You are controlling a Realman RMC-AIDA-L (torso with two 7-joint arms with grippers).
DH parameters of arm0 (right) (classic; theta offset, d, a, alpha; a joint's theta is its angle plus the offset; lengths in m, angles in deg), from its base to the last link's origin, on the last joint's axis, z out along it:
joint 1: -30.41 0.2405 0 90
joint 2: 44.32 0 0 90
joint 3: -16.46 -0.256 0 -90
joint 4: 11.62 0 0 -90
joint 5: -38.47 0.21 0 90
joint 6: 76.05 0 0 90
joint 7: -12.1 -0.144 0 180
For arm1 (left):
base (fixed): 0 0 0 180
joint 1: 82.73 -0.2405 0 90
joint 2: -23.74 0 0 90
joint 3: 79.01 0.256 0 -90
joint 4: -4.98 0 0 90
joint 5: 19.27 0.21 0 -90
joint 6: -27.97 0 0 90
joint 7: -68.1 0.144 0 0
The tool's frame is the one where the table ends.
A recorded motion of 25 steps. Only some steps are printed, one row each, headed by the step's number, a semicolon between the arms.
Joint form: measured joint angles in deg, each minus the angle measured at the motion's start. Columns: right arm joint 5, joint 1, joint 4, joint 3, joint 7, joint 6, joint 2; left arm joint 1, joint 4, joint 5, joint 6, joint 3, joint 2, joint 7.
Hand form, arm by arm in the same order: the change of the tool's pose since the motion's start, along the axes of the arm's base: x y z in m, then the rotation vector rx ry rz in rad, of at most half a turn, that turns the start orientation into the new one. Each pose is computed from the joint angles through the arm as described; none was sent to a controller.
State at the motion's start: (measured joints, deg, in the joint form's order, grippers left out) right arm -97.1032 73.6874 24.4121 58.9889 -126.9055 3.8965 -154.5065; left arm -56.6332 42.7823 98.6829 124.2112 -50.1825 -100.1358 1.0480
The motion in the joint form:
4: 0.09 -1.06 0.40 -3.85 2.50 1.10 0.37; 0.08 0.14 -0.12 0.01 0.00 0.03 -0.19
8: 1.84 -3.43 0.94 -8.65 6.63 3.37 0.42; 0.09 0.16 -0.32 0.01 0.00 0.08 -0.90
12: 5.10 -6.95 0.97 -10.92 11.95 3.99 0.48; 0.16 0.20 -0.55 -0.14 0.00 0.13 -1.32
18: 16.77 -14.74 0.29 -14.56 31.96 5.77 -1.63; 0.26 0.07 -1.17 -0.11 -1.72 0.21 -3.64
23: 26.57 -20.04 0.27 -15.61 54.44 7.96 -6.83; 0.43 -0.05 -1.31 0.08 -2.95 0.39 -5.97
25: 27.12 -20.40 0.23 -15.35 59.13 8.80 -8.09; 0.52 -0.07 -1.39 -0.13 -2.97 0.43 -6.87
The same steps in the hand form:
4: 0.0072 -0.0027 0.0107 0.0374 0.0302 0.0064; 0.0005 0.0008 0.0008 0.0015 -0.0007 0.0001
8: 0.0179 -0.0126 0.0211 0.0843 0.0943 0.0215; 0.0006 0.0013 0.0015 -0.0015 -0.0068 0.0094
12: 0.0348 -0.0264 0.0280 0.1415 0.1305 0.0474; 0.0008 0.0024 0.0023 -0.0001 -0.0097 0.0152
18: 0.0569 -0.0600 0.0287 0.3184 0.2025 0.2435; -0.0003 0.0047 0.0070 0.0086 -0.0450 0.0613
23: 0.0552 -0.0876 0.0071 0.4923 0.2003 0.5040; -0.0012 0.0061 0.0107 0.0040 -0.0720 0.0994
25: 0.0505 -0.0920 -0.0020 0.5013 0.1926 0.5716; -0.0011 0.0071 0.0110 -0.0006 -0.0772 0.1124

